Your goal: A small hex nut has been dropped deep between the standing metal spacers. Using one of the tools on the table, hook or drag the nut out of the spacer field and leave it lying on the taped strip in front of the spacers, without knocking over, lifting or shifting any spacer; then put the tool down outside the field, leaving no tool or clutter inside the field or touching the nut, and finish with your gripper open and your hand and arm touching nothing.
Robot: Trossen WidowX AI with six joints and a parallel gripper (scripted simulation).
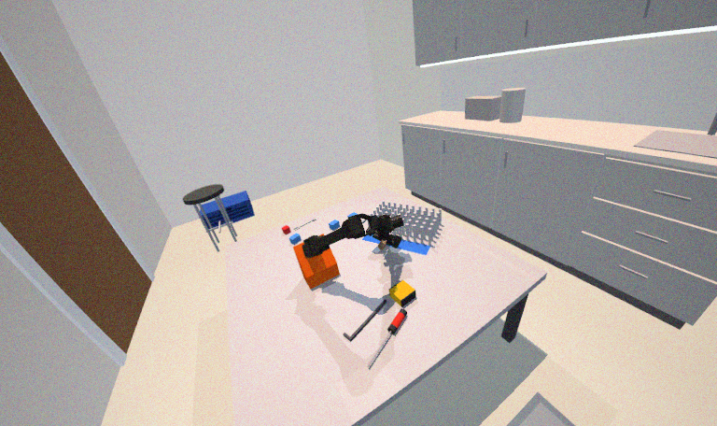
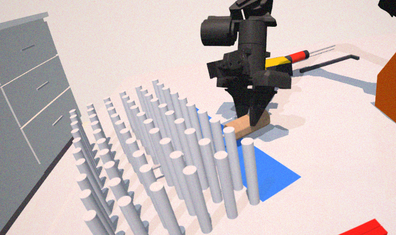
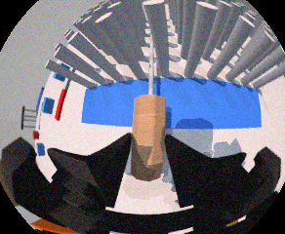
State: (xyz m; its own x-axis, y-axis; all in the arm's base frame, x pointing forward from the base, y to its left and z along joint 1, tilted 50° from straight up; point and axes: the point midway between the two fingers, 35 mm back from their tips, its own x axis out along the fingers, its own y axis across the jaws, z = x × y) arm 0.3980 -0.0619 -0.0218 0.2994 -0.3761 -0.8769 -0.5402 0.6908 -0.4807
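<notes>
The blue taped strip lies 6 cm ahead of my gripper tip and 3 cm below it. Also, from my gripper tip: red flat tool: 5 cm behind, 29 cm to the left, 2 cm below; then red cube: 47 cm behind, 53 cm to the left, 1 cm below; then yellow box: 11 cm behind, 34 cm to the right, 1 cm below.
</notes>
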